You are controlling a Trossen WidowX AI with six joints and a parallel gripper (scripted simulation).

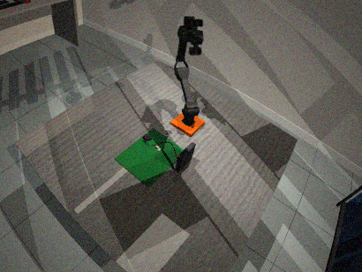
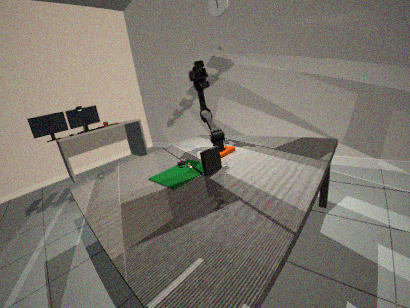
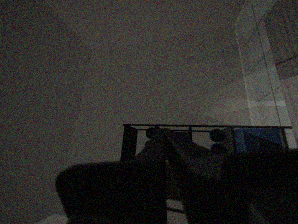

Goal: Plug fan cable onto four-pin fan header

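Now: gripper tip 27 cm short of the dark plug, 3 cm to the left of it and 54 cm above it. Round my gripper tip: pale four-pin header: 27 cm ahead, 6 cm to the left, 55 cm below; then green board: 32 cm ahead, 7 cm to the left, 56 cm below; then dark fan: 23 cm ahead, 21 cm to the left, 49 cm below.
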